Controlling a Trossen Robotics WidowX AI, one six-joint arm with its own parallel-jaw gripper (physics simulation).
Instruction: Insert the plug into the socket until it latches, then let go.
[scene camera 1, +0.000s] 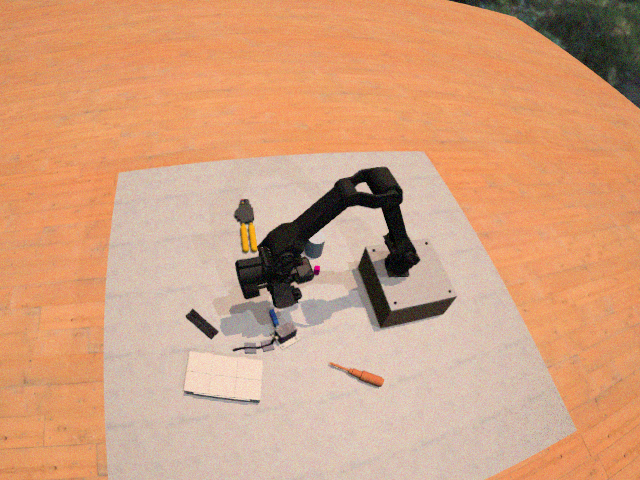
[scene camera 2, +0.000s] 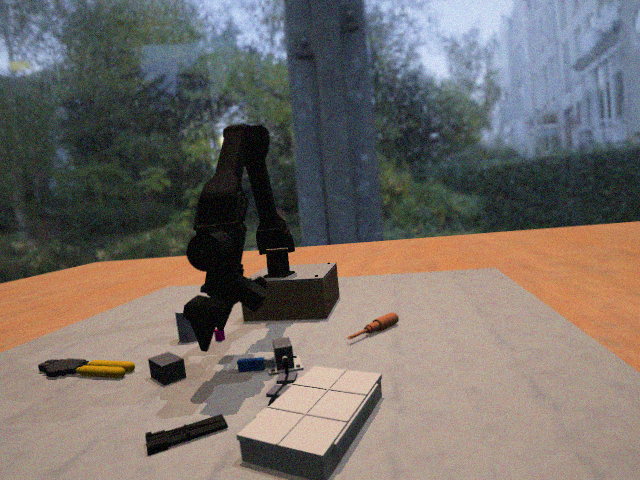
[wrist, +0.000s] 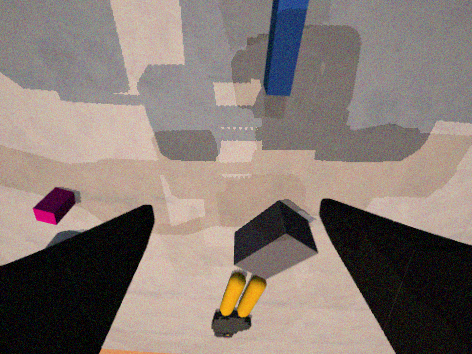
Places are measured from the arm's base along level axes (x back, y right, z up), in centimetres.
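Pixels of known places: gripper, between the fingertips: (scene camera 2: 212, 340) (wrist: 237, 209); arm's base, origin of its link: (scene camera 1: 396, 267) (scene camera 2: 279, 275).
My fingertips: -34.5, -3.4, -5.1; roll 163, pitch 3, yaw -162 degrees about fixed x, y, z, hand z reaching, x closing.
Ahead of a thing's pixels: the offset from my fingertips to its top centre, as dx, dy, dz. "spot": to the spot under its first point.
The blue plug @(+0.5, -8.5, -3.2) (scene camera 1: 273, 317) (scene camera 2: 250, 364) (wrist: 286, 50) lies on the mat, its front end toward the socket. The socket @(+2.7, -12.9, -0.9) (scene camera 1: 285, 332) (scene camera 2: 282, 351) is a dark grey box on a pale base plate, with a black cable; it does not show in the wrist view. Whether the plug's tip touches the socket I cannot tell. My gripper (scene camera 2: 205, 342) (wrist: 237, 209) is open and empty, above the mat. In the wrist view the plug's rear end shows ahead of the fingertips, not between them. In scene camera 1 the arm hides the fingertips.
A dark cube @(-5.4, +6.6, -1.8) (scene camera 2: 166, 368) (wrist: 275, 240), yellow-handled pliers @(spot: -7.4, +24.4, -3.8) (scene camera 1: 247, 227) (scene camera 2: 98, 367) (wrist: 237, 302), magenta block @(+13.3, +8.7, -2.8) (scene camera 1: 316, 269) (wrist: 54, 206) and grey cylinder @(+13.0, +16.8, +1.7) (scene camera 1: 314, 249) are near the arm. A black bar @(-19.7, -9.9, -3.8) (scene camera 1: 201, 323), white-topped box @(-13.1, -25.8, -1.8) (scene camera 1: 223, 376) (scene camera 2: 310, 405) and orange screwdriver @(+21.0, -24.6, -2.2) (scene camera 1: 366, 376) (scene camera 2: 381, 322) lie around the socket.
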